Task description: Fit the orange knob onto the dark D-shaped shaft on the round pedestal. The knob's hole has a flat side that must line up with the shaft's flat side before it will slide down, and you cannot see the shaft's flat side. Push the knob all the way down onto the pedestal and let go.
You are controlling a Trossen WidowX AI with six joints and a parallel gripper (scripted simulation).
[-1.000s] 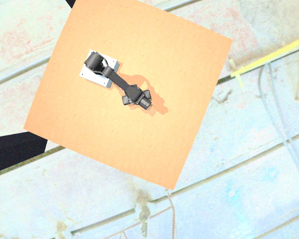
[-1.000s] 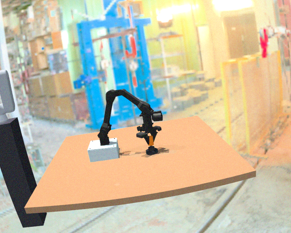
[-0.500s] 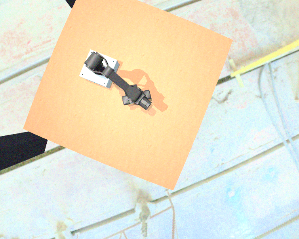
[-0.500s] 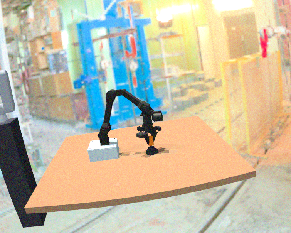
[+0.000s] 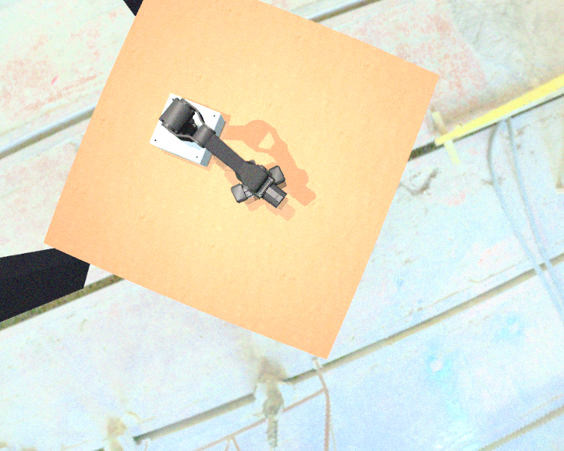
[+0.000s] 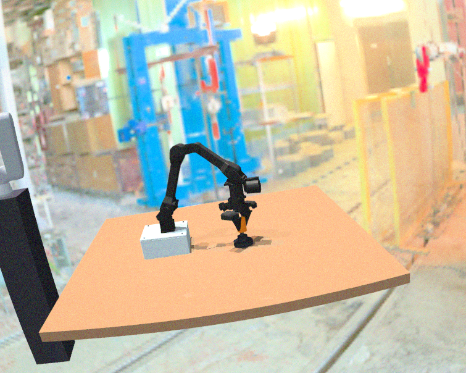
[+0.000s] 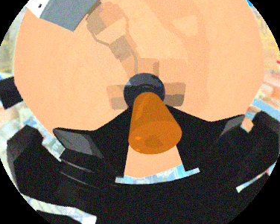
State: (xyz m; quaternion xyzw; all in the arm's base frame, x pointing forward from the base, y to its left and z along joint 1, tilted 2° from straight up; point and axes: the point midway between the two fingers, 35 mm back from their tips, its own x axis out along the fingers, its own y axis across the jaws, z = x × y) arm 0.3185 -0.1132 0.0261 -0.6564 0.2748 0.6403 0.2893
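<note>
Right now the orange knob is 20 mm above my gripper tip. From my gripper tip the other things lie so: dark round pedestal 40 mm below.
</note>
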